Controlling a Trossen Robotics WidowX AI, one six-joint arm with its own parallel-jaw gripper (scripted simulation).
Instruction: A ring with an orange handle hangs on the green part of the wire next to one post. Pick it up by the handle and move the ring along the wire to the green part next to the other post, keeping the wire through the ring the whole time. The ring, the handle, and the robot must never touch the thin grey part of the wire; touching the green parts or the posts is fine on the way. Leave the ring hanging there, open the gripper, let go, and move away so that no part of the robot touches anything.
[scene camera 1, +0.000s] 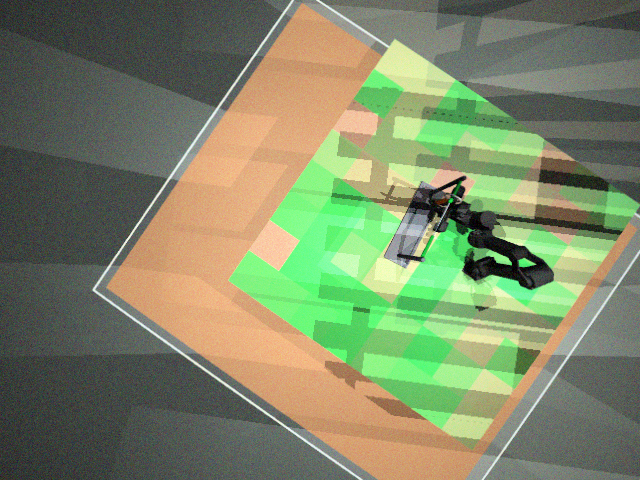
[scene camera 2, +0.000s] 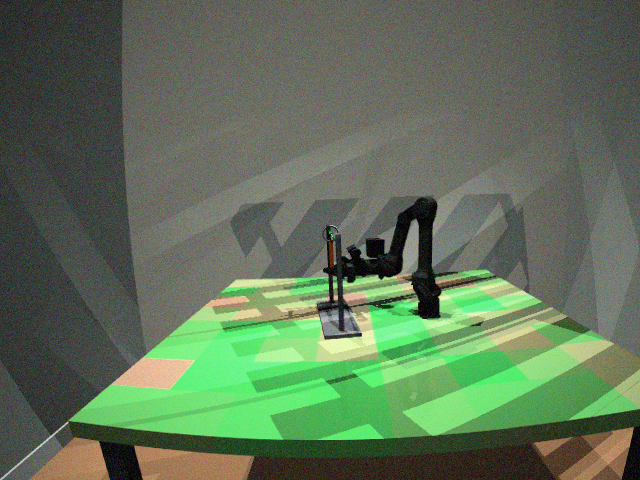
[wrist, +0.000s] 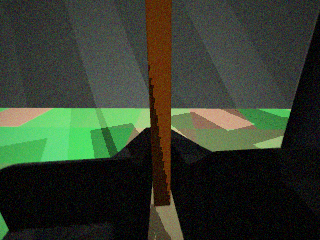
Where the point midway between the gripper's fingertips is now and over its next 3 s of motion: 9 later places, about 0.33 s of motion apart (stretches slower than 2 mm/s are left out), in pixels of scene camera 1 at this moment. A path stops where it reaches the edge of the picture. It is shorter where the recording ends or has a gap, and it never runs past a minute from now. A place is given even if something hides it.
My gripper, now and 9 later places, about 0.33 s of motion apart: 428, 199; 427, 200; 426, 203; 425, 205; 424, 207; 424, 208; 423, 210; 421, 212; 422, 215; 422, 220
